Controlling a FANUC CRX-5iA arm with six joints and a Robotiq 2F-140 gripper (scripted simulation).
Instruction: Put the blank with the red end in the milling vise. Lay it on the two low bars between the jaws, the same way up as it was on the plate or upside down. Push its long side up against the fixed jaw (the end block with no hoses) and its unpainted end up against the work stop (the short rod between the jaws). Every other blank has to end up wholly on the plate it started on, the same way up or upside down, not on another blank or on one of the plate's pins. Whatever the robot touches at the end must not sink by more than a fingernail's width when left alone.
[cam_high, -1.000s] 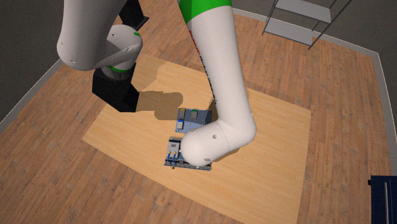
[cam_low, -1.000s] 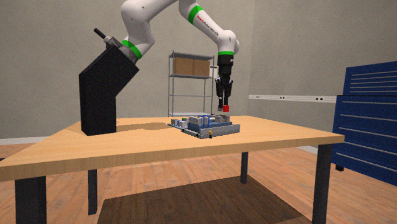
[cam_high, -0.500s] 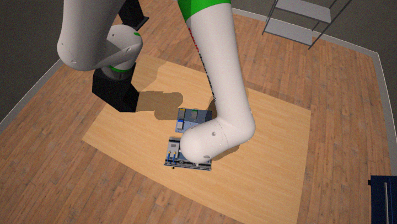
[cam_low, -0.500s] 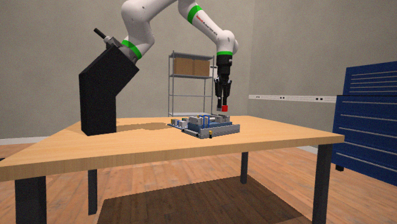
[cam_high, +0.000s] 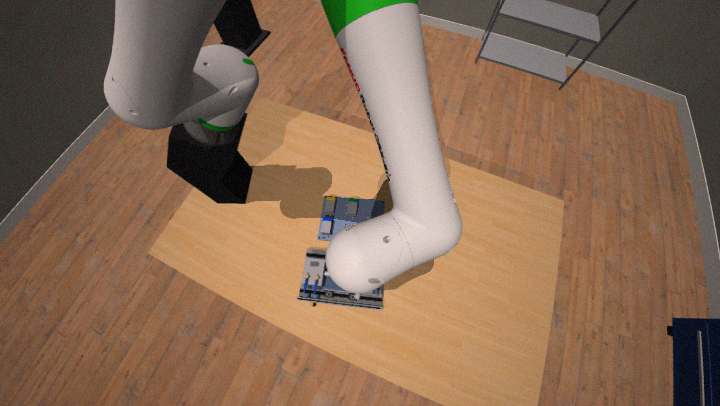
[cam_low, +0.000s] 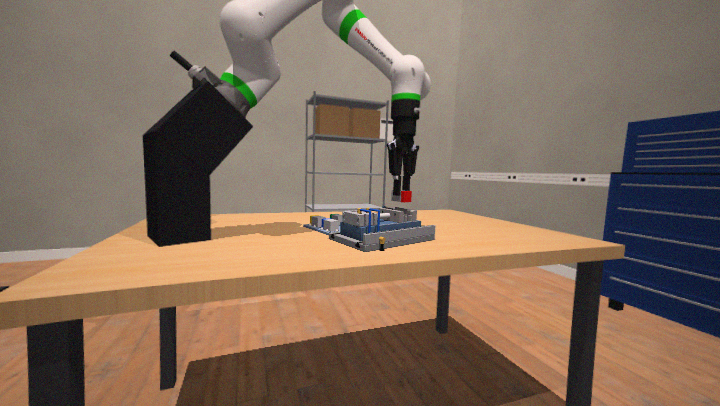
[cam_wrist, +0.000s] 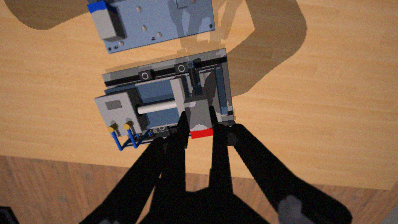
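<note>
Right now the fixed jaw is 20 mm ahead of my hand, 20 mm to the left of it and 100 mm below it. Round my hand: work stop rod: 20 mm behind, 60 mm to the left, 90 mm below; then red-ended blank: 30 mm below; then blue-ended blank: 210 mm behind, 140 mm to the left, 150 mm below.
</note>
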